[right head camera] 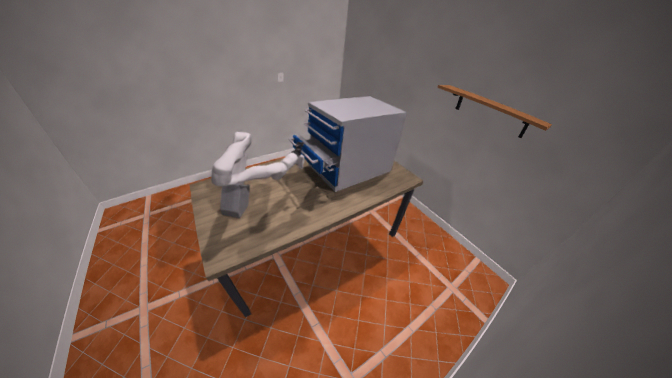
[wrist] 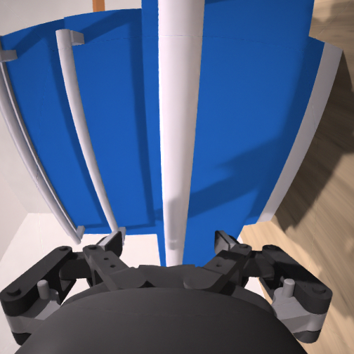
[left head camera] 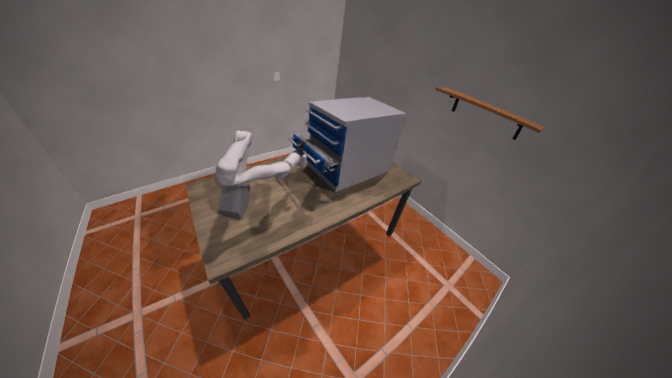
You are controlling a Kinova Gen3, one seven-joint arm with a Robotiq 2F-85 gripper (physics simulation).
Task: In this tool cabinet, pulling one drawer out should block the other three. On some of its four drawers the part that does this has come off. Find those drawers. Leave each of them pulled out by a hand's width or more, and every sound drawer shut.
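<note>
The grey cabinet (left head camera: 372, 145) (right head camera: 372, 145) has four blue drawers. The third drawer from the top (left head camera: 321, 166) (right head camera: 319, 165) (wrist: 240, 100) stands pulled out, its grey inside showing. The top drawer (left head camera: 330, 128) (wrist: 37, 100) and second drawer (left head camera: 340, 146) (wrist: 110, 100) look shut. The bottom drawer (left head camera: 334, 176) (right head camera: 332, 176) looks shut, partly hidden below the third. My gripper (left head camera: 300, 146) (right head camera: 297, 146) (wrist: 168, 241) is open at the far end of the third drawer's front. In the wrist view that drawer's bar handle (wrist: 180, 100) runs between the fingers; contact cannot be told.
The cabinet stands on a wooden table (left head camera: 250, 250) (right head camera: 250, 250). The arm's base (left head camera: 234, 201) (right head camera: 234, 201) stands on the same table, in front of the drawers. A wooden rail (left head camera: 490, 108) (right head camera: 495, 105) is fixed to the wall behind the cabinet.
</note>
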